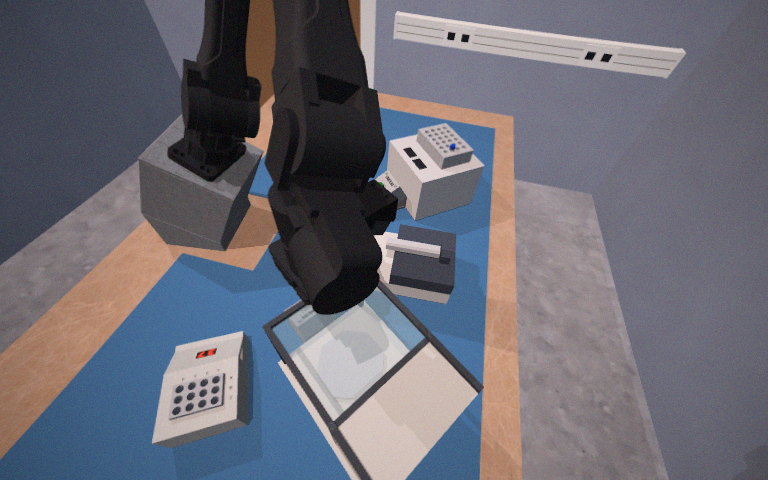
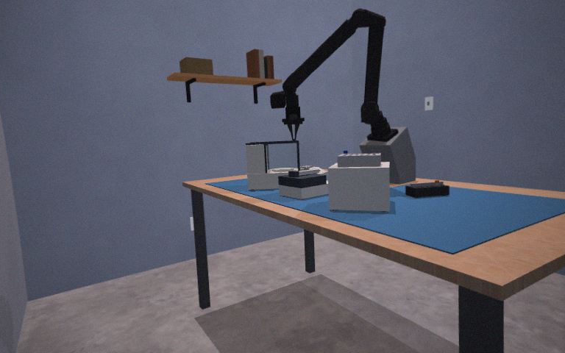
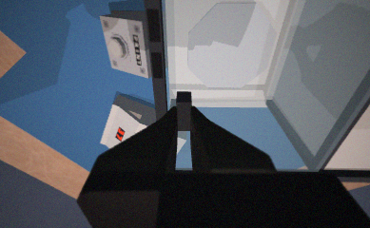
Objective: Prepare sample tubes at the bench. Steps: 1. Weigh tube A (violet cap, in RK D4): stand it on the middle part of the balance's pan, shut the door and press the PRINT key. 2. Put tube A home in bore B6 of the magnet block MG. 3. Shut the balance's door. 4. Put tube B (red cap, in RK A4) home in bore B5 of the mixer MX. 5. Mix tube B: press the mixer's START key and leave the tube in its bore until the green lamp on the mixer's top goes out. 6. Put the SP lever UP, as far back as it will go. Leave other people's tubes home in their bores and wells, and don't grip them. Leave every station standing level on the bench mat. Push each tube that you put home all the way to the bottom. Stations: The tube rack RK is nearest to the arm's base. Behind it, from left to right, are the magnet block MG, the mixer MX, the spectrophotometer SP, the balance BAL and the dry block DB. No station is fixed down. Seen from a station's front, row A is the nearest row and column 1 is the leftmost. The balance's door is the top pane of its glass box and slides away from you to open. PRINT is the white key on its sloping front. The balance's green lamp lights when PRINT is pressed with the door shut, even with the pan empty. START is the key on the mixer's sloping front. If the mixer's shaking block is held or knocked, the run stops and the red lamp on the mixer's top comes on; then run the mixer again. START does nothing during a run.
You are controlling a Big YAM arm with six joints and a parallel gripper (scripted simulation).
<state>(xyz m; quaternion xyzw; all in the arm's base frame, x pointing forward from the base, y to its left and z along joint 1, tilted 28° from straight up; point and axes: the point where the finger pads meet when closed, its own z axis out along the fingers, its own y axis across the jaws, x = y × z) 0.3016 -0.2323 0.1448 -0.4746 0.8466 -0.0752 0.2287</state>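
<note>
Now: hand 30 mm short of the balance door, 10 mm to the left of it and 10 mm above it. The rest, counted from my hand: dry block DB (170 mm behind, 120 mm to the right, 190 mm below); SP lever (90 mm ahead, 230 mm to the left, 130 mm below); white print key (80 mm behind, 50 mm to the left, 150 mm below).
</note>
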